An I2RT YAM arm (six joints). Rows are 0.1 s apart.
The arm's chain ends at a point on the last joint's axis. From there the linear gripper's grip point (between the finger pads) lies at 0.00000 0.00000 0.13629 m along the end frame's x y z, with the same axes.
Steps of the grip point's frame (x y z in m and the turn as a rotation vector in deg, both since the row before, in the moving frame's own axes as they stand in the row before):
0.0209 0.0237 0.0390 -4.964 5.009 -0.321
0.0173 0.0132 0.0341 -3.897 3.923 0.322
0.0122 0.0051 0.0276 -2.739 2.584 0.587
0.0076 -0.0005 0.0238 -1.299 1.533 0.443
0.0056 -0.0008 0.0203 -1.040 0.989 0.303
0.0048 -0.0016 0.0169 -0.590 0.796 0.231
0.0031 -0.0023 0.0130 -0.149 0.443 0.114
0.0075 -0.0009 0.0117 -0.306 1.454 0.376
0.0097 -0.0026 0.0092 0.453 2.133 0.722
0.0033 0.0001 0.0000 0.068 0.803 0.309
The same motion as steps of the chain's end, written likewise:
0.0090 0.0120 0.0400 -4.964 5.009 -0.321
0.0080 0.0039 0.0347 -3.897 3.923 0.322
0.0061 -0.0014 0.0279 -2.739 2.584 0.587
0.0040 -0.0036 0.0239 -1.299 1.533 0.443
0.0033 -0.0033 0.0203 -1.040 0.989 0.303
0.0029 -0.0030 0.0169 -0.590 0.796 0.231
0.0020 -0.0027 0.0130 -0.149 0.443 0.114
0.0040 -0.0016 0.0117 -0.306 1.454 0.376
0.0046 -0.0016 0.0093 0.453 2.133 0.722
0.0014 0.0003 0.0000 0.068 0.803 0.309

